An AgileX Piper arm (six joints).
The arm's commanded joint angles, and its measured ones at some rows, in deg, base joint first. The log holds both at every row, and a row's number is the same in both.
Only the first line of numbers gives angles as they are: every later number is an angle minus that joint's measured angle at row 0.
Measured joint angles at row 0:
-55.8 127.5 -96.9 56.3 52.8 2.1
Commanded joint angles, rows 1 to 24:
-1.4 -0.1 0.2 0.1 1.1 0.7
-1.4 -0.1 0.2 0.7 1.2 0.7
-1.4 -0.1 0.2 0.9 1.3 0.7
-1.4 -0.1 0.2 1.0 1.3 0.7
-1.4 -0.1 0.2 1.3 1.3 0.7
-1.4 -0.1 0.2 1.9 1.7 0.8
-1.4 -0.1 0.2 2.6 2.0 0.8
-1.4 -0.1 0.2 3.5 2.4 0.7
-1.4 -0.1 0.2 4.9 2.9 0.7
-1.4 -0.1 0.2 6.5 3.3 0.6
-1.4 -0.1 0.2 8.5 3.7 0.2
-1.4 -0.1 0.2 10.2 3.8 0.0
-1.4 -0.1 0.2 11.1 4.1 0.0
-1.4 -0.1 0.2 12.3 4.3 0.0
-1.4 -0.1 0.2 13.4 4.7 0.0
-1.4 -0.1 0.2 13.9 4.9 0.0
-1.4 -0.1 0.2 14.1 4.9 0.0
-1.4 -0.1 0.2 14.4 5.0 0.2
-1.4 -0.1 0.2 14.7 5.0 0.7
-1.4 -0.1 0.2 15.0 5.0 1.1
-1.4 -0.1 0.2 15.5 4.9 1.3
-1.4 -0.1 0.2 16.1 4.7 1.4
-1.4 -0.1 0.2 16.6 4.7 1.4
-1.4 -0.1 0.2 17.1 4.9 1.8
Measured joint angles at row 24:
-1.1 0.0 0.0 14.5 4.0 1.2
